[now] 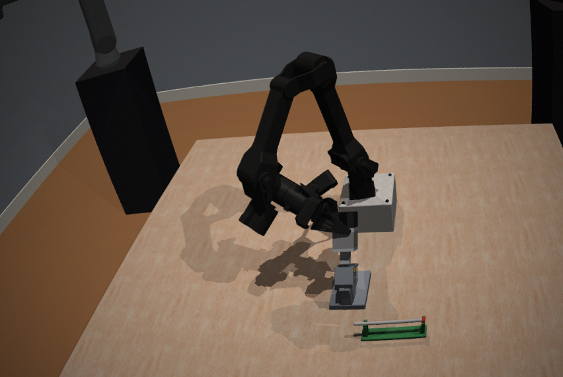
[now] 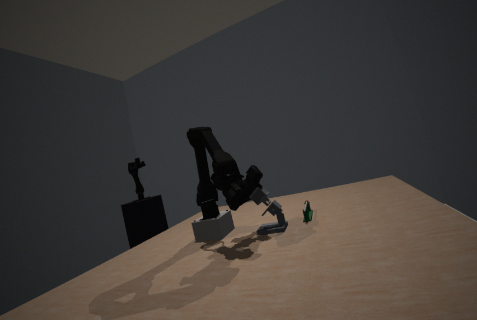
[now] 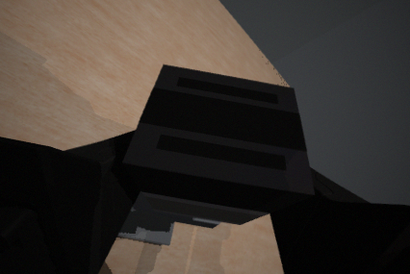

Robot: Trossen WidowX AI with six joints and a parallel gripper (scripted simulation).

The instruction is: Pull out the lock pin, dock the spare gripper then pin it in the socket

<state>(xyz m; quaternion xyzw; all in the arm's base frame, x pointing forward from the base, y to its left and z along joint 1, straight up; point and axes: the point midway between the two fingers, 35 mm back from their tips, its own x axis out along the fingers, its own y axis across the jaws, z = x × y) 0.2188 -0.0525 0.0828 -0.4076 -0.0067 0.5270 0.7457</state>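
Right now my gripper tip is 170 mm short of the green cradle, 130 mm above it and 70 mm to the right of it. Also, from my gripper tip: grey mount: 100 mm below, 40 mm ahead, 20 mm to the right; then spare gripper: 20 mm to the right, 10 mm below, 10 mm ahead.
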